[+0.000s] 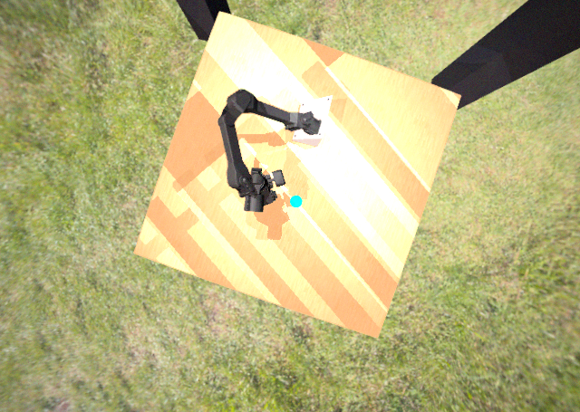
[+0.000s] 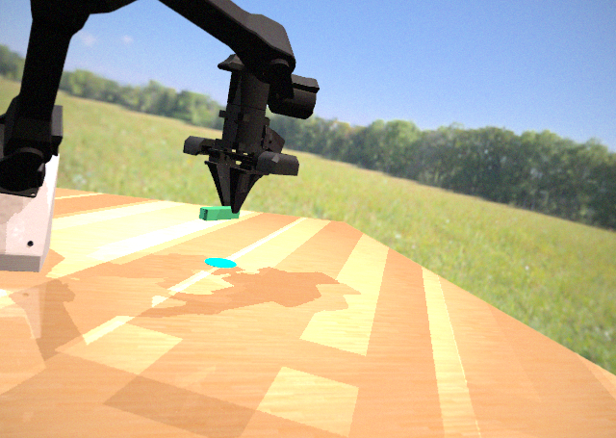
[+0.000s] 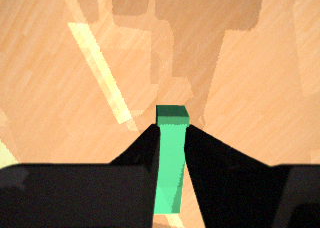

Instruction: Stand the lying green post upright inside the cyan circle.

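My gripper tip is 3 cm short of the cyan circle, 16 cm to the right of it and 13 cm above it. Also, from my gripper tip: green post (2 cm behind, 1 cm to the right).
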